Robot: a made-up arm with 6 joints.
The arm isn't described. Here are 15 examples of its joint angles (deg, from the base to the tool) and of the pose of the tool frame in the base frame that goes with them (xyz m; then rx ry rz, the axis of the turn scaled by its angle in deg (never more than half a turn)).
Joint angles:
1: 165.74 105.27 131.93 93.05 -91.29 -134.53
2: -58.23 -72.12 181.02 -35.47 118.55 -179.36
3: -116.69 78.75 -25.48 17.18 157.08 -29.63
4: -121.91 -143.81 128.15 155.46 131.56 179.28
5: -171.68 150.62 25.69 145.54 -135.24 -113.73
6: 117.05 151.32 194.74 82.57 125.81 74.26
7: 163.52 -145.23 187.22 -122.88 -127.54 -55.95
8: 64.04 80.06 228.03 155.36 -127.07 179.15
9: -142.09 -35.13 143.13 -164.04 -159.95 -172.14
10: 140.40 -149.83 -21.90 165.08 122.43 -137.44
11: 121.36 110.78 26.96 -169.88 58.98 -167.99
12: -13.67 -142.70 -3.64 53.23 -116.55 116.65
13: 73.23 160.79 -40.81 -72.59 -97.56 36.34
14: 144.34 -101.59 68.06 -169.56 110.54 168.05
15: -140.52 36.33 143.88 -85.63 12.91 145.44
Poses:
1: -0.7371 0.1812 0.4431 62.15 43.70 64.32
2: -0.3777 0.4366 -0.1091 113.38 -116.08 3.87
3: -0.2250 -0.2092 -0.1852 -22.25 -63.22 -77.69
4: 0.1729 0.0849 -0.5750 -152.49 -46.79 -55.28
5: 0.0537 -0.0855 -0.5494 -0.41 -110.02 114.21
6: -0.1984 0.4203 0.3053 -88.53 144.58 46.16
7: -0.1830 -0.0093 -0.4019 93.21 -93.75 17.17
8: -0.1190 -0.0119 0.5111 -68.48 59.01 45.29
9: 0.6270 0.3518 0.5837 29.36 -0.91 -135.74
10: 0.3298 -0.4133 0.2616 -10.65 -68.19 137.45
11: -0.2983 0.2776 -0.4025 -152.90 62.05 56.83
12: -0.6595 0.0914 0.1725 -74.58 36.42 -53.98
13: -0.0518 -0.2881 0.1415 -20.86 -119.12 90.43
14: 0.6309 -0.5882 0.2550 80.32 0.07 125.36
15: -0.1489 -0.1116 1.0352 109.08 4.14 104.83
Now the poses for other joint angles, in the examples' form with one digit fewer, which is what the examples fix.
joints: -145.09 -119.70 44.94 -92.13 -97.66 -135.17
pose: 0.640 0.441 0.272 56.1 -29.2 -58.0
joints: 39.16 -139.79 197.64 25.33 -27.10 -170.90
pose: 0.238 0.063 -0.213 116.5 45.1 -41.7
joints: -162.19 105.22 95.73 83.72 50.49 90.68
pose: -0.835 -0.255 0.152 -96.3 143.3 -12.3
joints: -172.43 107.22 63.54 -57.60 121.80 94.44
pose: -0.659 -0.027 -0.297 7.0 -58.2 70.8
